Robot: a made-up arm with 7 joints.
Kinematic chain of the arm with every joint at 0, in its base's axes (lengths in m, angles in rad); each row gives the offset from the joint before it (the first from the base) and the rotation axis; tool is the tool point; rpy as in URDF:
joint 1: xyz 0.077 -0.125 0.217 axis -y
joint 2: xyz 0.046 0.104 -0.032 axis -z
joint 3: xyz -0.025 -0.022 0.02 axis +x
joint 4: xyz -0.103 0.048 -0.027 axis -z
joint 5: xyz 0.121 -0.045 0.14 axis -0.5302 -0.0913 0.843
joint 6: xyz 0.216 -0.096 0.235 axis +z
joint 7: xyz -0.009 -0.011 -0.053 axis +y
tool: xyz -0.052 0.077 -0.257 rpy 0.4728 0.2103 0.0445
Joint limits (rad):
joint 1: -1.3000..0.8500
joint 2: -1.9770..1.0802
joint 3: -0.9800..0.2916
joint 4: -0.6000..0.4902
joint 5: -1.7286..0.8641
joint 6: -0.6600..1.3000
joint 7: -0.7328..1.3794
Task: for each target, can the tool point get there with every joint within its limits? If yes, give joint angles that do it. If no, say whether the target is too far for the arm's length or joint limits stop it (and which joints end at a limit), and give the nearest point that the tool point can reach.
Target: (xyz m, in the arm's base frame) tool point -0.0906 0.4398 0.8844
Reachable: no: joint limits stop it (at a limit: joint 1, joint 2, joint 5, joint 6, joint 7) | nearest point -0.0002 0.2433 0.6575 | short by 0.313 m
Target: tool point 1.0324 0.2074 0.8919
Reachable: no: too far | nearest point 0.5302 0.0795 0.5372 | short by 0.628 m
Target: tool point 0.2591 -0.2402 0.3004
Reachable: yes | joints 0.1339 -1.7029 -0.3639 0.2320 -1.1753 0.9300 0.8119
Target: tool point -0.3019 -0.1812 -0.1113
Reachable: no: joint limits stop it (at a limit: joint 1, joint 3, joint 4, joint 6, joint 7) | nearest point -0.2682 -0.1629 -0.0585 | short by 0.065 m
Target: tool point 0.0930 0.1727 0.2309
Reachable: yes | joints -0.5281 -1.7299 -0.0270 -0.1691 -0.0434 -0.2570 -0.0964
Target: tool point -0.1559 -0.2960 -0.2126
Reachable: no: joint limits stop it (at a limit: joint 1, joint 3, joint 4, joint 6, joint 7) | nearest point -0.0635 -0.2393 -0.1216 | short by 0.142 m
